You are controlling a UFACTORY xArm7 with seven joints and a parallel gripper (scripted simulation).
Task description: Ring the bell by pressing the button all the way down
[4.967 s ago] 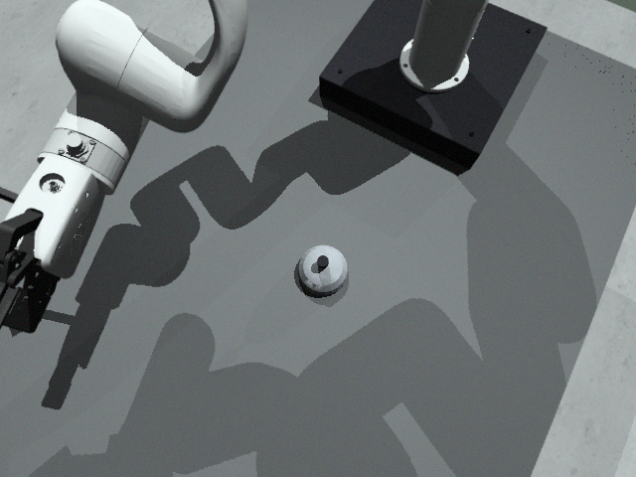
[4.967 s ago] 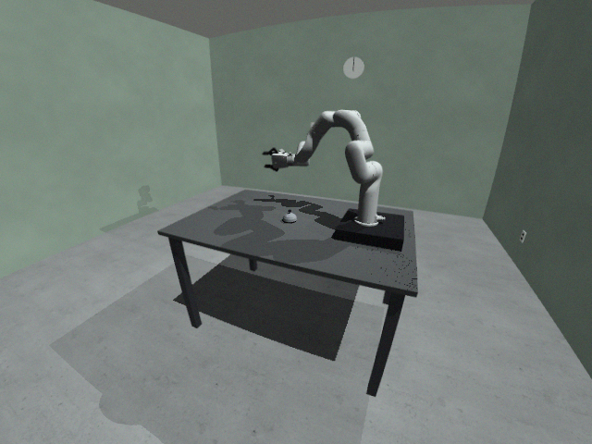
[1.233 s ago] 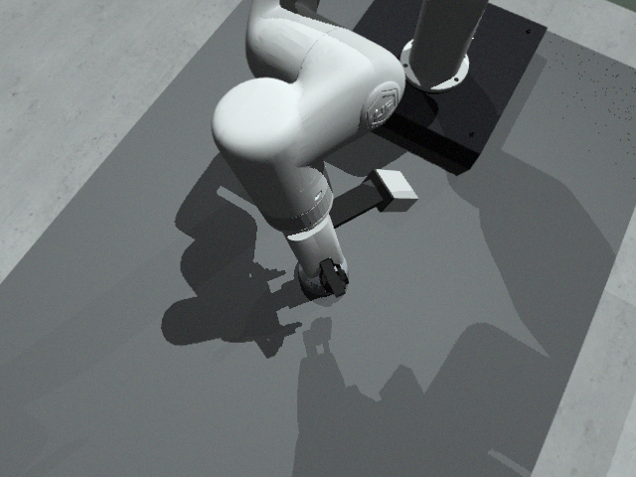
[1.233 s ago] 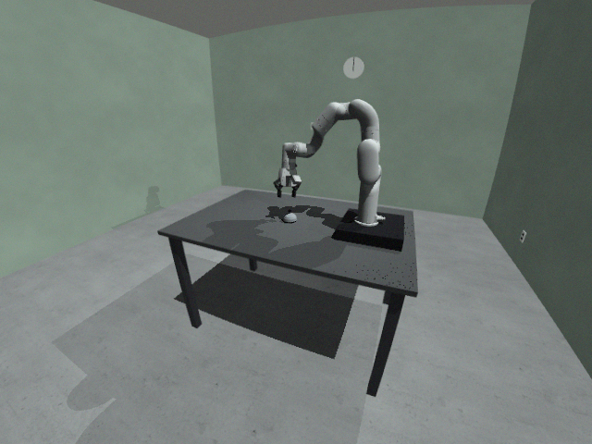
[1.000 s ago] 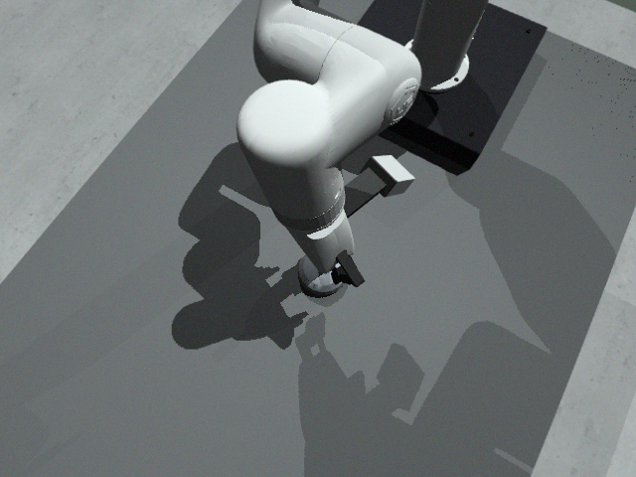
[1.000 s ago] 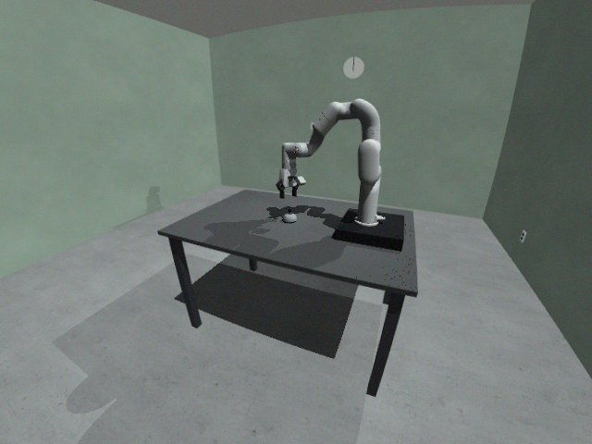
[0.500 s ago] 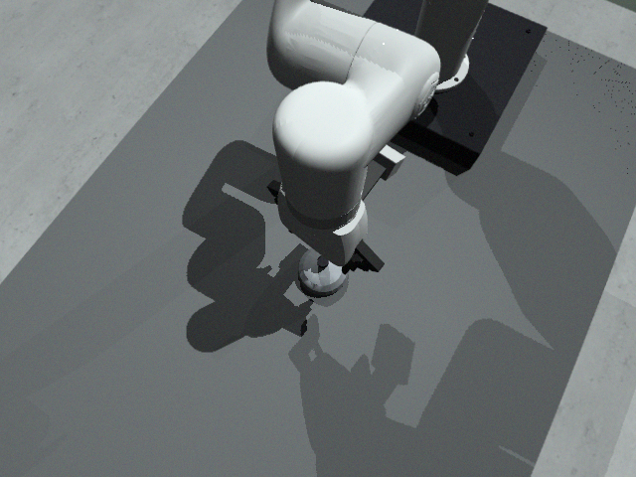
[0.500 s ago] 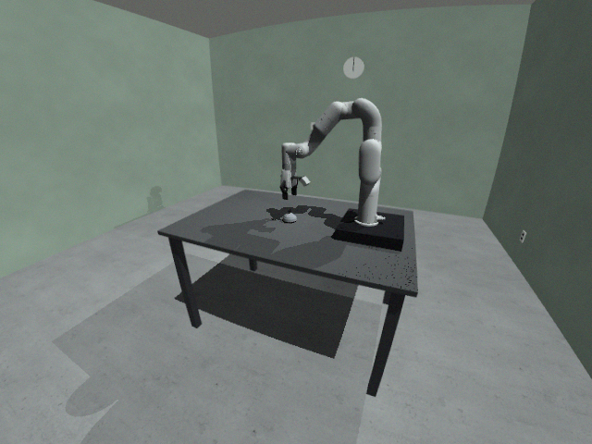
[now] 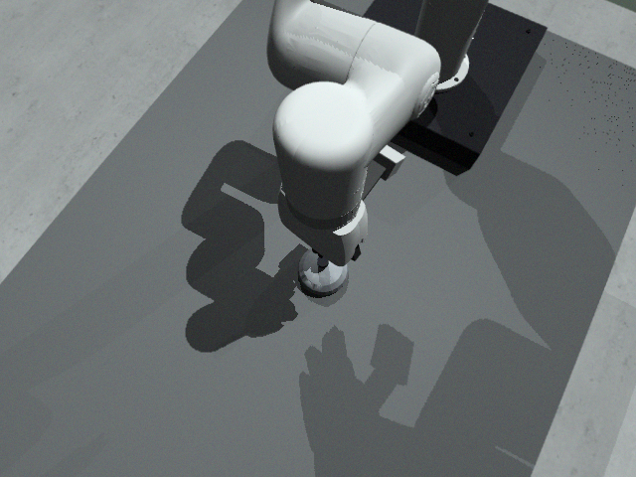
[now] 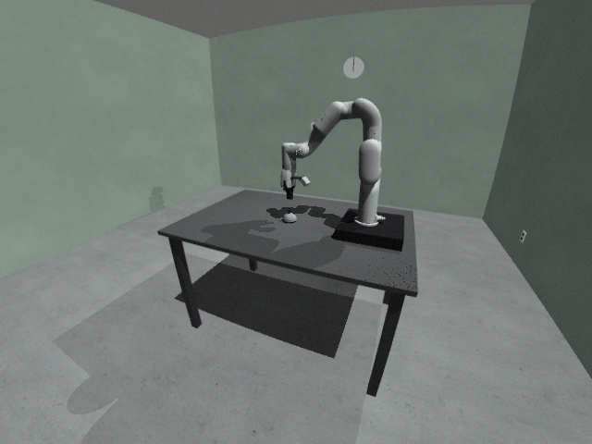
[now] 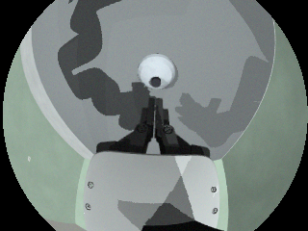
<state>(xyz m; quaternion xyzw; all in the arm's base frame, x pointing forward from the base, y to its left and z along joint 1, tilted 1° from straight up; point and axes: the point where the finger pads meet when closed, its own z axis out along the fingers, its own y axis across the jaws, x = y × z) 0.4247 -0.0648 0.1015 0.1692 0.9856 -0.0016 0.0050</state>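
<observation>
The bell button lies 10 cm below my hand. Also, from my hand: bell: 11 cm below.
</observation>
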